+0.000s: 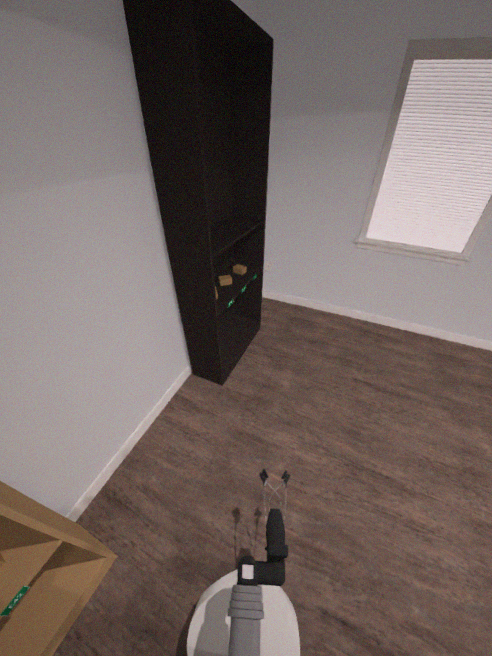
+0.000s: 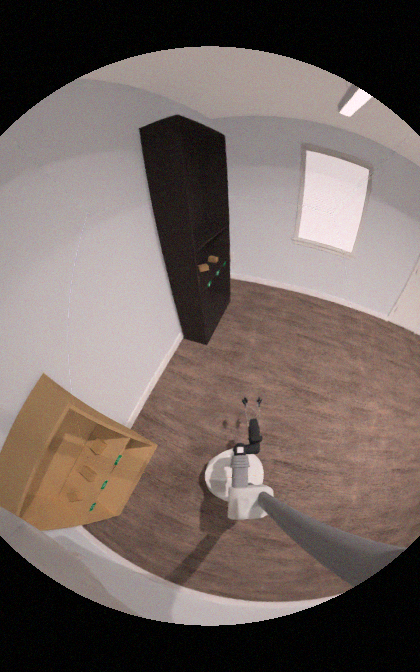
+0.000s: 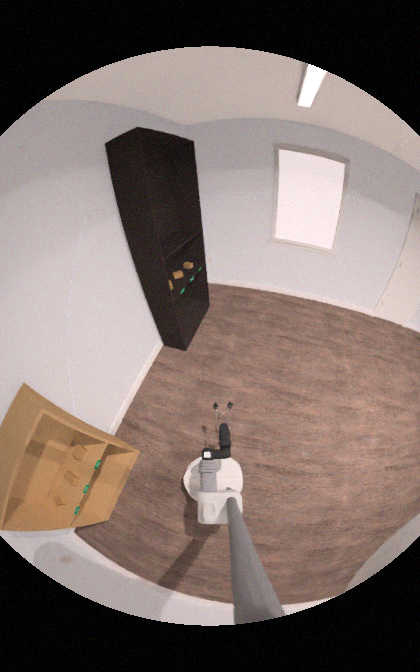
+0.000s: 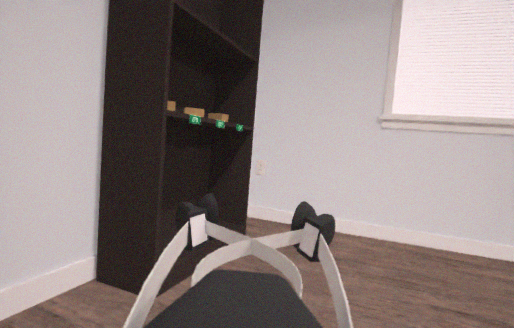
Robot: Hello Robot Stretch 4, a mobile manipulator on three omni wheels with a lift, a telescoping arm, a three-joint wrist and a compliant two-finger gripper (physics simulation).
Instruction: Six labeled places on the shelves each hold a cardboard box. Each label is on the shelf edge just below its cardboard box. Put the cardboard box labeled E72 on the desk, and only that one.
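A tall dark bookcase [image 1: 203,339] [image 2: 192,320] [image 3: 172,330] [image 4: 132,200] holds three small cardboard boxes, among them a middle box [image 1: 225,280] [image 2: 203,268] [image 3: 178,274] [image 4: 194,112]. Green labels are on its shelf edge, such as the nearest label [image 1: 230,302] [image 4: 195,119]; their text is too small to read surely. A wooden bookcase [image 1: 79,535] [image 2: 35,425] [image 3: 20,415] at lower left holds three more boxes, one of them a box [image 2: 97,446] [image 3: 79,452] near its right end. Its label [image 1: 14,600] seems to read E42. My gripper [image 1: 274,476] [image 2: 252,401] [image 3: 223,405] [image 4: 255,215] is open and empty, well short of the dark bookcase. No desk shows.
A wall with a white baseboard [image 1: 132,455] [image 4: 50,285] runs between the two bookcases. A window [image 1: 428,158] [image 2: 332,200] [image 3: 310,197] [image 4: 455,60] is in the wall right of the dark bookcase. Wood floor [image 1: 370,450] lies around the robot's base. A pale door [image 3: 402,280] stands far right.
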